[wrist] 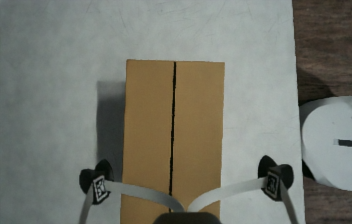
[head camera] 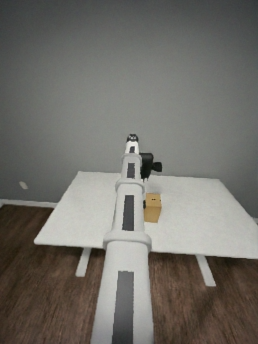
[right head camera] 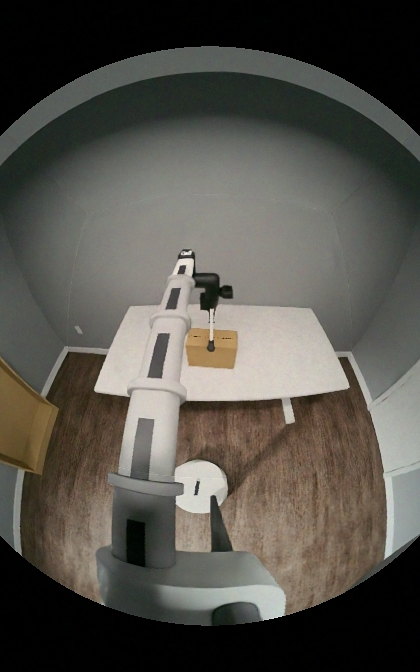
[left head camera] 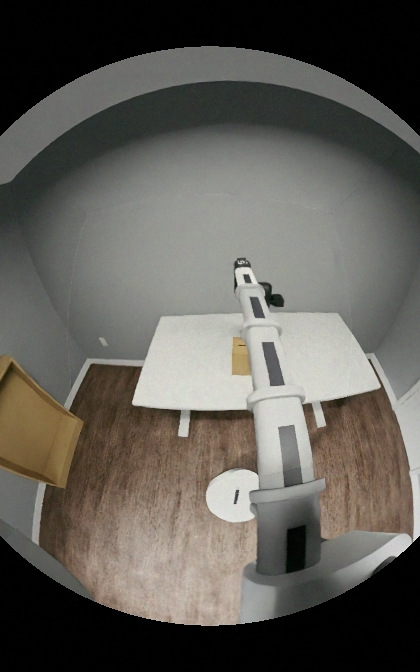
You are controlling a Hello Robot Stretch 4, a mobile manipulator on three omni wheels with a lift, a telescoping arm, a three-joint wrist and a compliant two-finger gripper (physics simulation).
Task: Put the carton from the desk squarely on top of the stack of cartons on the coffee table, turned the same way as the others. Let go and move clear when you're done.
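Frame: origin at the robot's base, x ahead, y left, z up, level; metres.
Seen in the pictures: end effector, tool point: (wrist: 184, 174).
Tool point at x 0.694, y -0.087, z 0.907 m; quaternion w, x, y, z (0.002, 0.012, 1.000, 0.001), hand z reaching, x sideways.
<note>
A point is followed by its place in that frame.
One brown carton (head camera: 152, 210) {x 0.644, y -0.156, z 0.832 m} (left head camera: 240, 360) (right head camera: 199, 356) (wrist: 150, 125) {x 0.733, y -0.139, z 0.872 m} lies on the white desk (head camera: 200, 215) {x 0.731, y -0.557, z 0.692 m} (left head camera: 190, 360) (right head camera: 285, 350) (wrist: 260, 90) {x 0.535, y -0.191, z 0.692 m}. Its top shows a dark seam along its length. In the wrist view it runs up and down the picture, and its lower end is cut off. My gripper (right head camera: 211, 345) (wrist: 185, 179) {x 0.694, y -0.087, z 0.907 m} is open and empty, pointing down over the carton. In the wrist view one fingertip stands out to each side of the carton's long edges. In the head view the arm hides part of the gripper. The coffee table and its stack do not show.
A white round disc (left head camera: 232, 495) (right head camera: 205, 487) (wrist: 327, 142) {x 0.091, y -0.004, z 0.187 m} with a dark slot is low down in front of the desk. A tan open-fronted piece of furniture (left head camera: 30, 425) (right head camera: 20, 425) stands at the left wall. A grey wall (head camera: 200, 100) {x 1.249, y -0.511, z 1.416 m} rises behind the desk.
</note>
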